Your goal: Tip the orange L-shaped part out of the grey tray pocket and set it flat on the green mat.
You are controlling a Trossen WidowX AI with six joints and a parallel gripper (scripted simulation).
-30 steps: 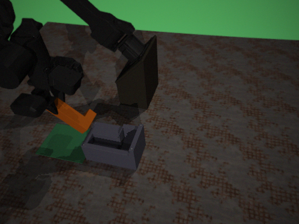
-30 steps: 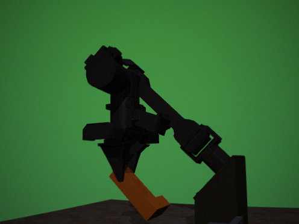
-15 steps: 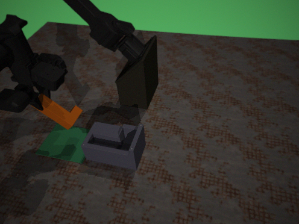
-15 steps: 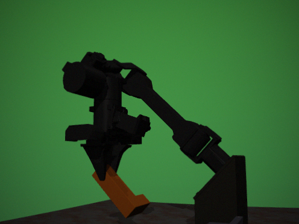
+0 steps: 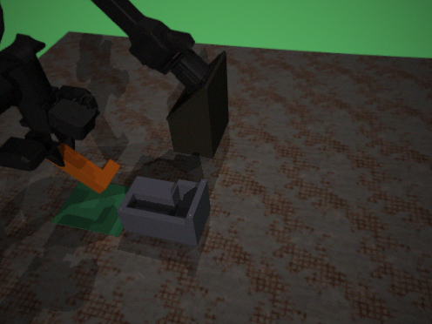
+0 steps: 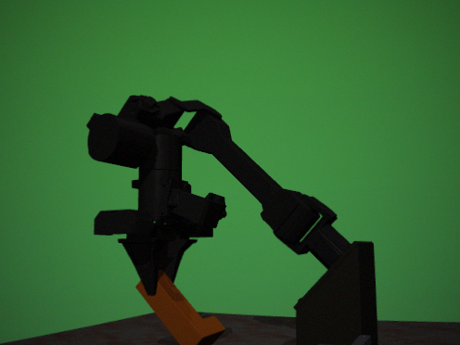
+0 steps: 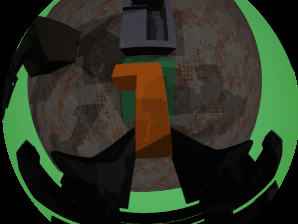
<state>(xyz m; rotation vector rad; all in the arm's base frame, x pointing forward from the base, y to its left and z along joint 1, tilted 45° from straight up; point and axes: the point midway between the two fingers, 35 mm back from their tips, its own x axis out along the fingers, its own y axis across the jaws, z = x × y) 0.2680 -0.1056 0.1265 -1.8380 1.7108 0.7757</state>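
Right now the green mat is 20 mm to the left of my gripper tip and 150 mm below it. Also, from my gripper tip: orange L-shaped part (20 mm behind, 30 mm to the left, 30 mm below).
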